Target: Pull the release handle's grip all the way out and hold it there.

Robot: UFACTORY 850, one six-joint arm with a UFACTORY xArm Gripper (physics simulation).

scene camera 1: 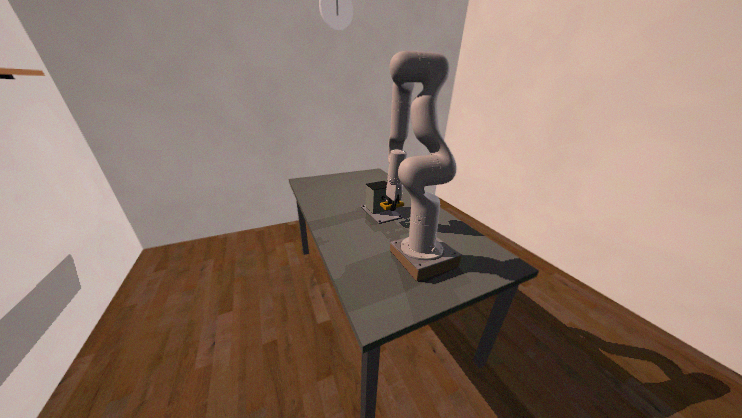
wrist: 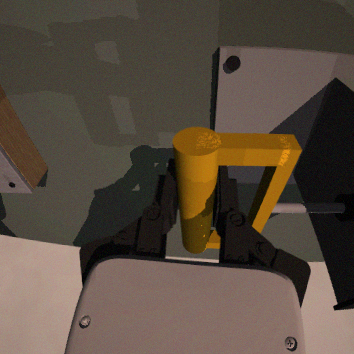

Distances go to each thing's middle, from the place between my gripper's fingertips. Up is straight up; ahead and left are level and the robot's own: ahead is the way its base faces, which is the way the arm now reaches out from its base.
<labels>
The base plate (wrist: 260, 89) lies 14 cm ahead of my hand, 8 cm below it and 3 cm to the right of it.
</labels>
